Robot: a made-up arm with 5 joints.
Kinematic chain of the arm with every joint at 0, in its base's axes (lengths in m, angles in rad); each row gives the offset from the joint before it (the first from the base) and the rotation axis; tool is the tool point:
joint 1: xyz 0 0 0.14 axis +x
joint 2: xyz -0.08 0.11 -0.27 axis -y
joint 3: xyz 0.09 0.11 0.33 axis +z
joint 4: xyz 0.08 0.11 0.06 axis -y
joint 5: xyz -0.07 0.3 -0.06 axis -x
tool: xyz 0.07 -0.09 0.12
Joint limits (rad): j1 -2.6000..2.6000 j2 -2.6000..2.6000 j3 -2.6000..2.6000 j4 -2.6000..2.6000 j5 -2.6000..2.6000
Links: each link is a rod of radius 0.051 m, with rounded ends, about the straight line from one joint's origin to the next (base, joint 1, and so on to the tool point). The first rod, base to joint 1, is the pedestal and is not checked.
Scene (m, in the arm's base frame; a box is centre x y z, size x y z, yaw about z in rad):
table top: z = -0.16
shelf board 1: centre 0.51 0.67 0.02 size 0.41 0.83 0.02 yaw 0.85
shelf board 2: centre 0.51 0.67 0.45 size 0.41 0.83 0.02 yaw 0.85
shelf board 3: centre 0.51 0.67 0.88 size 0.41 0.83 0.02 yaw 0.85
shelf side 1: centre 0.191 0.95 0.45 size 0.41 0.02 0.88 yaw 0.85
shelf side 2: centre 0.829 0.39 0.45 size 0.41 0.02 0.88 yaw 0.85
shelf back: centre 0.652 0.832 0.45 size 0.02 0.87 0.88 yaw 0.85
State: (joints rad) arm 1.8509 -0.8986 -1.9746 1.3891 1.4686
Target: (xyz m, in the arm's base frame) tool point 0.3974 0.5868 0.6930
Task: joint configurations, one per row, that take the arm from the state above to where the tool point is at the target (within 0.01 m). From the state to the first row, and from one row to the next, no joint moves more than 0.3 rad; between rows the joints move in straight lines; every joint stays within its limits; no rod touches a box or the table.
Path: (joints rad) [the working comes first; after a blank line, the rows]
Joints at the target: 2.2023 -1.4268 -1.7385 1.4314 1.4291
Straight joint move there: touches shelf board 2.

1: 2.0854 -0.8558 -2.1831 1.5301 1.2462
2: 2.3200 -0.8129 -2.3915 1.6712 1.0238
3: 2.5545 -0.7701 -2.6000 1.8122 0.8015
4: 2.5697 -1.0642 -2.5189 1.8328 0.7738
5: 2.5848 -1.3583 -2.4377 1.8533 0.7462
6: 2.6000 -1.6524 -2.3566 1.8739 0.7186
7: 2.4674 -1.5772 -2.1506 1.7264 0.9554
8: 2.3348 -1.5020 -1.9445 1.5789 1.1923
9: 2.2023 -1.4268 -1.7385 1.4314 1.4291

